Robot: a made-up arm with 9 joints. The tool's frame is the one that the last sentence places. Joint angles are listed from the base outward.
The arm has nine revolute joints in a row. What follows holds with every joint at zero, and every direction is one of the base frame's. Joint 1 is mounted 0.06 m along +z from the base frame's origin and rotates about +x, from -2.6 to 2.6 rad. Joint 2 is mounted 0.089 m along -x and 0.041 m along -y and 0.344 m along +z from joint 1 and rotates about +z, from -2.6 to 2.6 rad. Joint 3 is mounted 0.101 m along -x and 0.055 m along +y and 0.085 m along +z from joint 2 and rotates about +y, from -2.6 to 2.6 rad. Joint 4 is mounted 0.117 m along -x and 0.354 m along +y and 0.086 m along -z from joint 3 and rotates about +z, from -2.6 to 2.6 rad. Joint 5 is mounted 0.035 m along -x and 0.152 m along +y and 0.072 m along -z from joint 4 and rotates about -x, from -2.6 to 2.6 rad. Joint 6 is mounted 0.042 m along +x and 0.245 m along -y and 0.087 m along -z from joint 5 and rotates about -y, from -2.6 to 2.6 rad. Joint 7 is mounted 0.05 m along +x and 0.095 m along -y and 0.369 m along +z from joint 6 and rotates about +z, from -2.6 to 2.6 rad. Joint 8 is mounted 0.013 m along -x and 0.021 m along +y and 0.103 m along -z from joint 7 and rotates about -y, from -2.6 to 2.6 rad. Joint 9 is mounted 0.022 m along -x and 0.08 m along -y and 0.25 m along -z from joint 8 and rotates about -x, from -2.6 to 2.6 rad. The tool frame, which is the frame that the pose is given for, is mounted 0.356 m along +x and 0.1 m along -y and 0.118 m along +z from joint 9; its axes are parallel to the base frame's.
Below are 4 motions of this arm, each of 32 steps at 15 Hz.
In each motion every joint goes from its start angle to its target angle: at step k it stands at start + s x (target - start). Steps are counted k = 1, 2, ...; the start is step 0. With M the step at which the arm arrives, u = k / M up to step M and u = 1 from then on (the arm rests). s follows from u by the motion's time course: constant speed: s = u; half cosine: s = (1 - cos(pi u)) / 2; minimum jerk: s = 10 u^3 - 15 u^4 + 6 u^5.
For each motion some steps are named. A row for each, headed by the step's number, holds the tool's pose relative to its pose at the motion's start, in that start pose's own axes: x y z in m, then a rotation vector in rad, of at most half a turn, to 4 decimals.
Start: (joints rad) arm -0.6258 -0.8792 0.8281 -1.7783 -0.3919 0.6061 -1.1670 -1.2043 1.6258
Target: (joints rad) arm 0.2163 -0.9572 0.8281 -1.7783 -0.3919 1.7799 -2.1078 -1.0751 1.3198
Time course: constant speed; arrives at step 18
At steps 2, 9, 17, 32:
2: -0.0343 -0.0488 0.0571 0.0916 -0.0444 -0.0917
9: -0.1698 -0.1557 0.2713 0.3944 -0.2966 -0.2680
17: -0.3021 -0.1492 0.5170 0.6841 -0.6152 -0.1352
32: -0.3143 -0.1393 0.5465 0.7144 -0.6448 -0.0939

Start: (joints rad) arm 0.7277 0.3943 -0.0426 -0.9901 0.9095 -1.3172 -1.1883 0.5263 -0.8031
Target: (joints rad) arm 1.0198 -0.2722 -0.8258 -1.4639 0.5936 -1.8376 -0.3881 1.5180 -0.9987
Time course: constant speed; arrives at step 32
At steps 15, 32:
15: -0.1449 0.2093 -0.5070 0.5073 0.7563 0.2174
32: -0.6861 0.6030 -0.5990 1.4739 1.1775 -0.2729

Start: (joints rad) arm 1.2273 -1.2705 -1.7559 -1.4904 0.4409 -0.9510 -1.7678 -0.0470 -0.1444
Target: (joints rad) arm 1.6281 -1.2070 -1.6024 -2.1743 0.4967 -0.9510 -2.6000 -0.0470 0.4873
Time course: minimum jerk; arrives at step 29
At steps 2, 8, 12, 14, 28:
2: -0.0006 -0.0015 0.0002 -0.0030 -0.0003 -0.0051
8: -0.0327 -0.0617 0.0108 -0.1324 -0.0071 -0.2318
12: -0.1062 -0.1381 0.0315 -0.3314 0.0142 -0.6017
14: -0.1598 -0.1700 0.0443 -0.4433 0.0477 -0.8273
28: -0.4041 -0.1849 0.0821 -0.7968 0.3816 -1.7820

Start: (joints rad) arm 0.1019 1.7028 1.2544 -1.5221 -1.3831 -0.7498 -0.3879 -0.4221 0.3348
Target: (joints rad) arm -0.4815 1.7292 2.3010 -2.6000 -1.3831 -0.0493 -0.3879 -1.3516 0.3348
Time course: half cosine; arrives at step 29
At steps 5, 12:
5: -0.0910 -0.0461 0.0336 0.0147 -0.0401 -0.1097
12: -0.4900 -0.0867 0.1801 -0.0109 -0.2686 -0.5093

